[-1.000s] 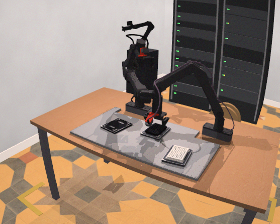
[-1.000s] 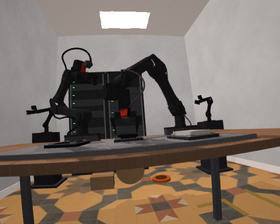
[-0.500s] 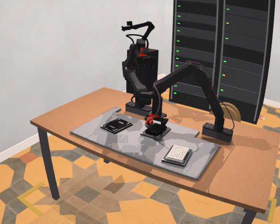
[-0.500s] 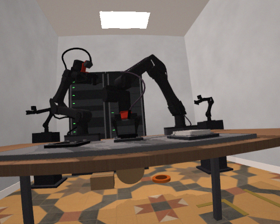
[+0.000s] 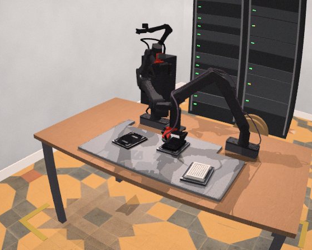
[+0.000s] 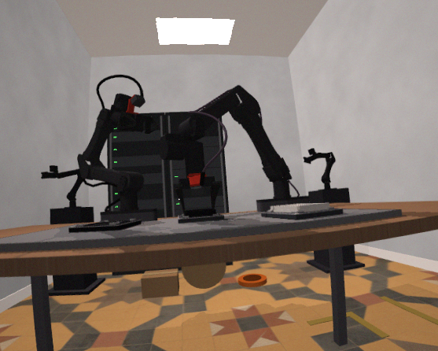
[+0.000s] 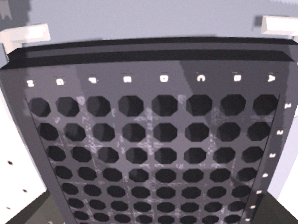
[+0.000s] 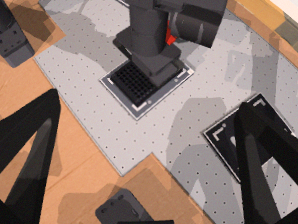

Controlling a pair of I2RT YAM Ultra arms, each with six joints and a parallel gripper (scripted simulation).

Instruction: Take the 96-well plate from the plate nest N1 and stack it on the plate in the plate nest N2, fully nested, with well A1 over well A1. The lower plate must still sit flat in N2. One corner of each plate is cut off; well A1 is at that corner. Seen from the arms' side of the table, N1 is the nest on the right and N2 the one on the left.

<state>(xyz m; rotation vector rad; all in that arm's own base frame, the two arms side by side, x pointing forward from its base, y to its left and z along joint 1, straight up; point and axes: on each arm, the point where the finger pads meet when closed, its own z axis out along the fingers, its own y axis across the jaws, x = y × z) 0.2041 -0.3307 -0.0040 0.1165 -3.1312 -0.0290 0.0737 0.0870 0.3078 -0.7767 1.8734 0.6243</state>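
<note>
Right now my left hand is 16 cm short of the white 96-well plate, 23 cm to the right of it and 1 cm above it. Round my left hand: black 96-well plate 1 cm below.
</note>
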